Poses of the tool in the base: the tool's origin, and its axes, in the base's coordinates. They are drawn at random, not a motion.
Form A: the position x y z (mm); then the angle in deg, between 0 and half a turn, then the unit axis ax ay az.
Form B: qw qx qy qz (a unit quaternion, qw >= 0); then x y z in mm. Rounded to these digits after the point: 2 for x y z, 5 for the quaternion.
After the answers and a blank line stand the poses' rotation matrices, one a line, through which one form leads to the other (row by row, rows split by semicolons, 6 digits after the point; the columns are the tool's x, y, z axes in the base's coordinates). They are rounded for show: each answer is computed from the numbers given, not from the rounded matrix.
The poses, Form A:
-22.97, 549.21, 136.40, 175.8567, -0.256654, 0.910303, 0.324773
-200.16, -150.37, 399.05, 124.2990, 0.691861, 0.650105, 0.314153
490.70, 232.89, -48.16, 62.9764, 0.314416, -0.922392, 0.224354
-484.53, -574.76, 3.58, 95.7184, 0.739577, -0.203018, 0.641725
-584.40, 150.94, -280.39, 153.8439, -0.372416, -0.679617, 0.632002
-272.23, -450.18, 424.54, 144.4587, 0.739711, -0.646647, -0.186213
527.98, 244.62, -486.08, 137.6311, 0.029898, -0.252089, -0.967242
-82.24, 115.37, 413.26, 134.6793, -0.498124, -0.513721, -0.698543
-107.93, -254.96, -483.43, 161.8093, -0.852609, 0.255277, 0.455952
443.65, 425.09, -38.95, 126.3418, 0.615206, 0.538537, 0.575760
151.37, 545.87, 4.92, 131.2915, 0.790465, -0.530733, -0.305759
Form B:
0.03615, -0.25649, 0.90971, 0.32456, -22.97, 549.21, 136.40
0.46717, 0.61172, 0.57480, 0.27776, -200.16, -150.37, 399.05
0.85275, 0.16423, -0.48179, 0.11719, 490.70, 232.89, -48.16
0.67095, 0.54839, -0.15054, 0.47584, -484.53, -574.76, 3.58
0.22628, -0.36276, -0.66199, 0.61561, -584.40, 150.94, -280.39
0.30521, 0.70442, -0.61579, -0.17733, -272.23, -450.18, 424.54
0.36137, 0.02788, -0.23505, -0.90188, 527.98, 244.62, -486.08
0.38527, -0.45967, -0.47406, -0.64462, -82.24, 115.37, 413.26
0.15808, -0.84189, 0.25207, 0.45022, -107.93, -254.96, -483.43
0.45133, 0.54898, 0.48057, 0.51378, 443.65, 425.09, -38.95
0.41238, 0.72012, -0.48350, -0.27855, 151.37, 545.87, 4.92

-0.865816 -0.490120 -0.100720; -0.443190 0.657750 0.609054; -0.232261 0.571967 -0.786707
0.184897 0.443715 0.876886; 0.962764 0.097285 -0.252232; -0.197227 0.890872 -0.409205
0.508298 -0.358104 -0.783195; 0.041614 0.918594 -0.393005; 0.860175 0.167171 0.481822
0.501834 -0.803639 0.319886; 0.473423 -0.054316 -0.879159; 0.723901 0.592633 0.353204
-0.634412 0.201684 -0.746221; 0.758880 -0.021135 -0.650887; -0.147045 -0.979223 -0.139646
0.178708 -0.759305 -0.625715; -0.975793 -0.055295 -0.211592; 0.126064 0.648381 -0.750806
-0.737267 0.638720 -0.220167; -0.664931 -0.628321 0.403830; 0.119599 0.444127 0.887946
-0.280542 0.932530 0.227343; -0.060874 -0.253664 0.965375; 0.957909 0.256989 0.127930
0.467530 -0.566764 -0.678376; -0.282086 -0.822947 0.493139; -0.837761 -0.039197 -0.544628
0.010164 0.063874 0.997906; 0.991419 -0.130712 -0.001731; 0.130327 0.989361 -0.064654
0.377266 -0.466631 -0.799954; -0.926102 -0.192337 -0.324564; -0.002409 0.863286 -0.504710

